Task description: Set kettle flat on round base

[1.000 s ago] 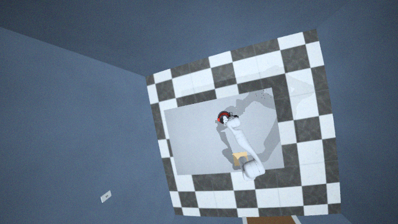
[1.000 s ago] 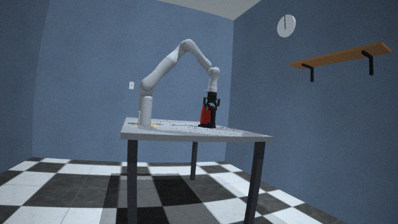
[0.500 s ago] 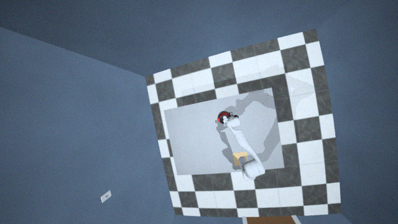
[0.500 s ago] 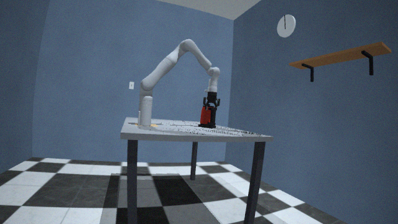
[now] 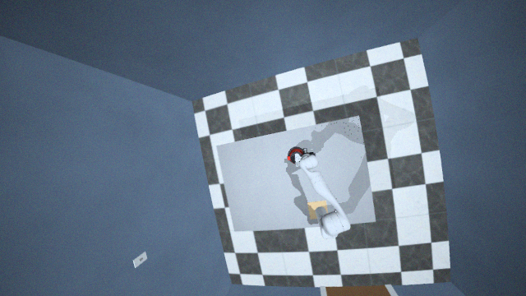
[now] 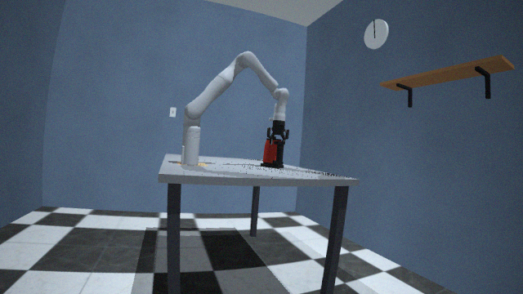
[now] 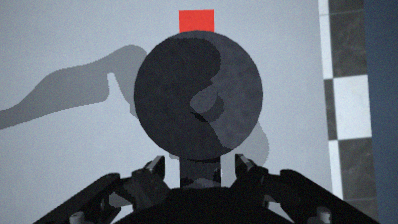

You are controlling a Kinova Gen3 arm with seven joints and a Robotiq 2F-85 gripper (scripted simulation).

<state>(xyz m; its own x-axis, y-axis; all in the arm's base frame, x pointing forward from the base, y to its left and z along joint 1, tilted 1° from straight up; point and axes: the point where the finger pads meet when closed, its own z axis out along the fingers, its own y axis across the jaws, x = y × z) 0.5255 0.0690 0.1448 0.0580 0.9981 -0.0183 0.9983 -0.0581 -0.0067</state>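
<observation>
Right now the red kettle is 3 cm to the left of my hand and 5 cm below it. Round my hand: round black base: 7 cm to the left, 14 cm below.
</observation>
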